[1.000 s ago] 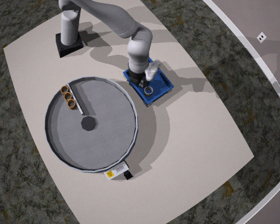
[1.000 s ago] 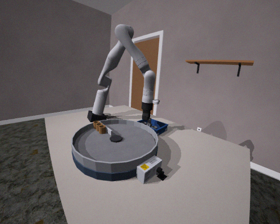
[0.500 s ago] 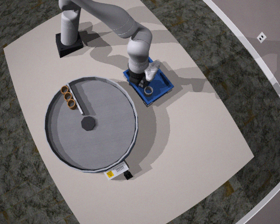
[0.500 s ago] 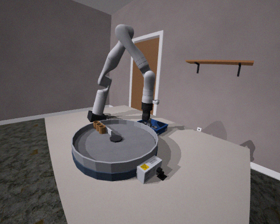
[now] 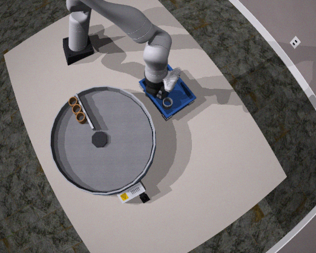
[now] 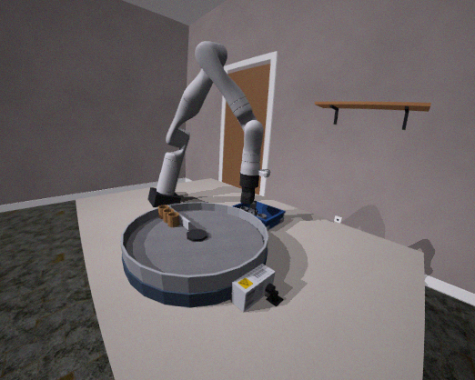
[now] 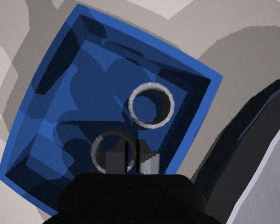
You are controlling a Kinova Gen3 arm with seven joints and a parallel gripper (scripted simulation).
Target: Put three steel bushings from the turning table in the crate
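Now: hand 30 mm to the right of the blue crate and 20 mm above it. Round my hand: turning table (20 mm ahead, 300 mm to the right, 10 mm above).
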